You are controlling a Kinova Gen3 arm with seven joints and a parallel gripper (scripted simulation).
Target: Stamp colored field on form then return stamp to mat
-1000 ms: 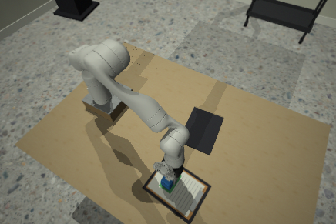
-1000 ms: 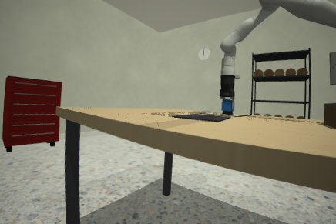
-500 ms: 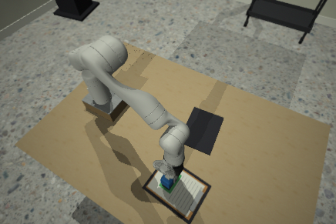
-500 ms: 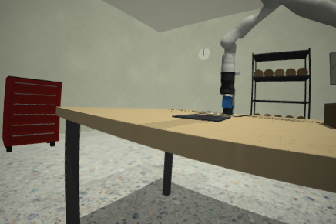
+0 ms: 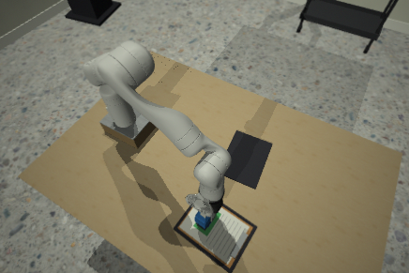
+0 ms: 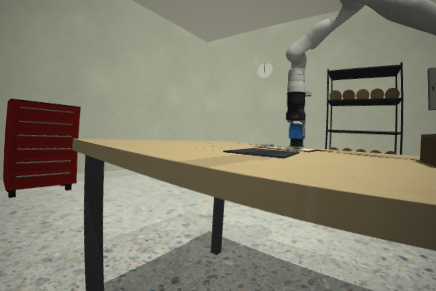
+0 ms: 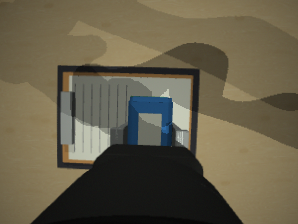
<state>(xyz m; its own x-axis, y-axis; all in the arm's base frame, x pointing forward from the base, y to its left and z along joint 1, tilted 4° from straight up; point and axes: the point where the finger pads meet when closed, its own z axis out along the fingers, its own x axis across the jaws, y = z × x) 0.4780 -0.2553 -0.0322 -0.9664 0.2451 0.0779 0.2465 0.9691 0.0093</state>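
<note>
Right now the dark mat is 300 mm to the left of my hand, 70 mm below it and 60 mm ahead of it. From my hand the other things lie so: clipboard 70 mm below, 70 mm ahead, 20 mm to the right; then blue stamp 20 mm below.
</note>
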